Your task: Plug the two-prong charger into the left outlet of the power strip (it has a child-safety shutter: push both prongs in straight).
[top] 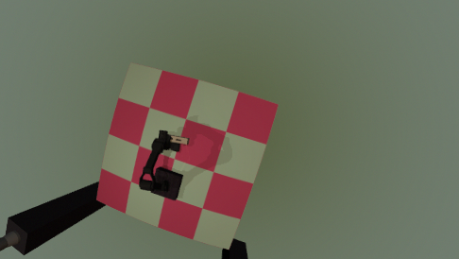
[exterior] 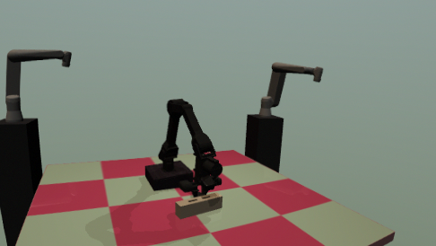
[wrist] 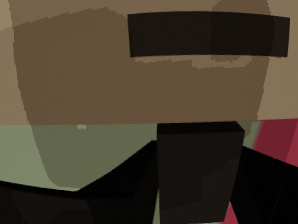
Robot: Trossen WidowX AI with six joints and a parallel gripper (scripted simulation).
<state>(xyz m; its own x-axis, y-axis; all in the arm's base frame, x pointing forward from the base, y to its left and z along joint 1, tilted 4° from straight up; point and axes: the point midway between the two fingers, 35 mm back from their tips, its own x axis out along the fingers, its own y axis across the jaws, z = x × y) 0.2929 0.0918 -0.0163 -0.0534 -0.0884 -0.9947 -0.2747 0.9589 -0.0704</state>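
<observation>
The two-prong charger is 2 cm ahead of my gripper tip and 1 cm above it.
</observation>
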